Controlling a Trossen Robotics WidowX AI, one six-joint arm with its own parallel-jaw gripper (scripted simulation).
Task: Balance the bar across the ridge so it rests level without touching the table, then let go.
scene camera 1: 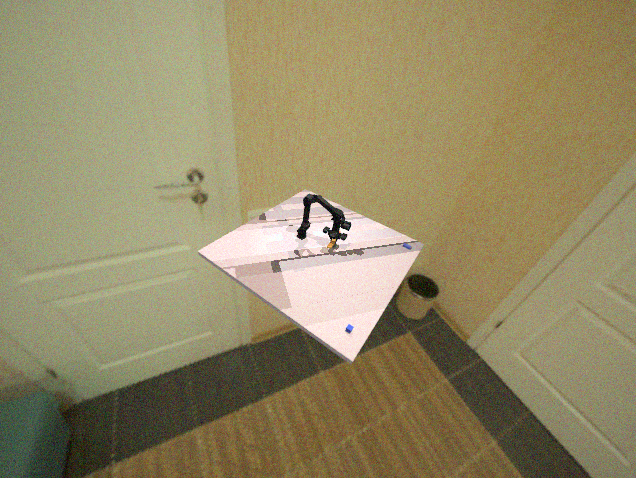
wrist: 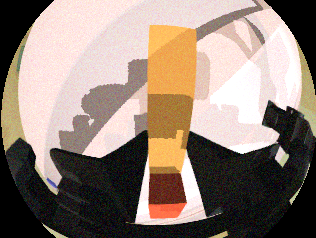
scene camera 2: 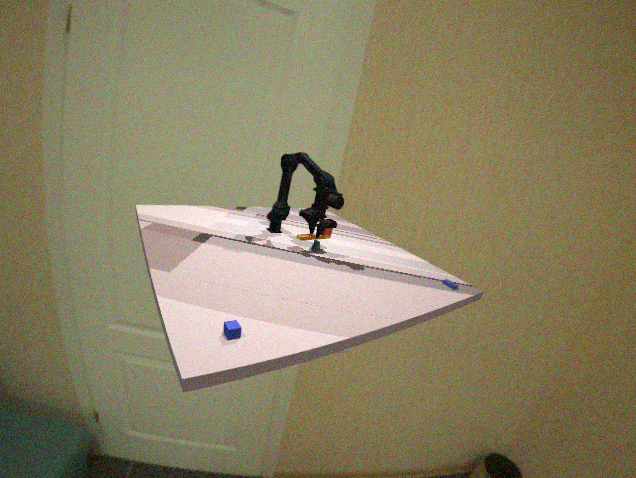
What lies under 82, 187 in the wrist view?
My gripper.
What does my gripper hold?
A bar.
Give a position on a bar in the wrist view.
At 172, 56
